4 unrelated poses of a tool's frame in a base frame.
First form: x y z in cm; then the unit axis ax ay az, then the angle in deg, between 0 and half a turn.
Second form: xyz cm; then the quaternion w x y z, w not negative. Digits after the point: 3 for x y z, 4 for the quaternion.
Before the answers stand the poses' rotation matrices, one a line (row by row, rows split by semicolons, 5 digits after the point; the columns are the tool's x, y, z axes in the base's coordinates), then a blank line. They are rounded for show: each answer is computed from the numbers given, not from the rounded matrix.
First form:
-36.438, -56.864, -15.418, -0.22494, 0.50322, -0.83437, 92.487
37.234, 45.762, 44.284, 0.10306, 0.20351, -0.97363, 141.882
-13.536, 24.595, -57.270, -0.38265, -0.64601, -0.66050, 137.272
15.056, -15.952, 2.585, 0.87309, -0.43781, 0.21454, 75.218
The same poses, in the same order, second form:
0.00940 0.71548 0.69857; -0.95169 0.22083 -0.21336; -0.30692 -0.66282 0.68299
-0.76776 0.63848 -0.05366; -0.56353 -0.71274 -0.41765; -0.30491 -0.29042 0.90702
-0.48061 0.87694 0.00007; -0.01938 -0.01070 0.99975; 0.87672 0.48049 0.02214
0.82294 -0.49216 -0.28380; -0.07728 0.39792 -0.91416; 0.56284 0.77423 0.28943

-36.438, -56.864, -15.418, 0.6916, -0.1625, 0.3635, -0.6027
37.234, 45.762, 44.284, 0.3265, 0.0974, 0.1924, -0.9203
-13.536, 24.595, -57.270, 0.3643, -0.3564, -0.6016, -0.6151
15.056, -15.952, 2.585, 0.7922, 0.5328, -0.2672, 0.1309

